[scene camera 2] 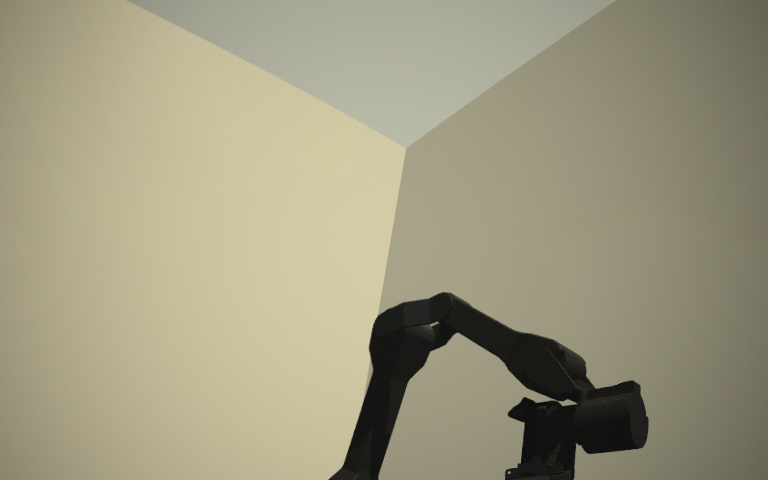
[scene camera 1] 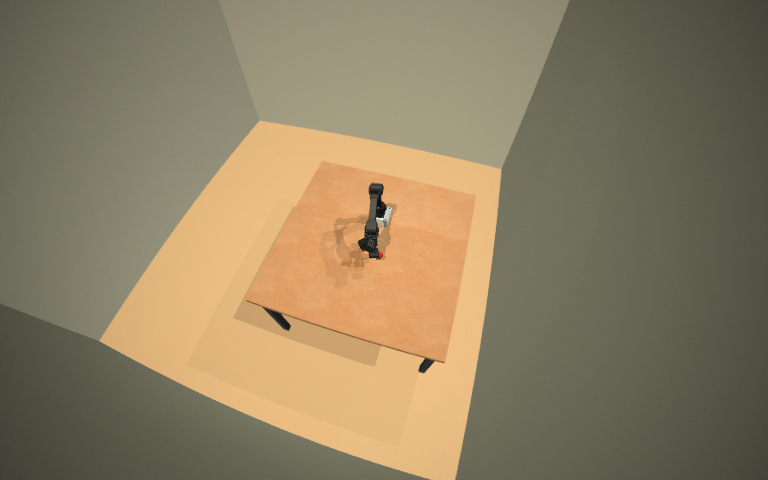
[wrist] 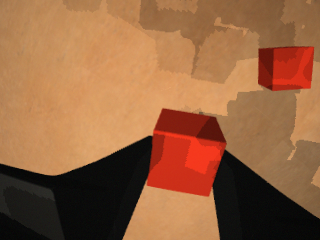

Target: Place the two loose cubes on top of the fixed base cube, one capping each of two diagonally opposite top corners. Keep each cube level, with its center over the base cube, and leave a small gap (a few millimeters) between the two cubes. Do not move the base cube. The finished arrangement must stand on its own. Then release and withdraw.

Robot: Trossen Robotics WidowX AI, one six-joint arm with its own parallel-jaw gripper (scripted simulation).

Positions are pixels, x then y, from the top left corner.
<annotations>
My gripper [wrist: 184,149] holds a red cube [wrist: 187,147].
</annotations>
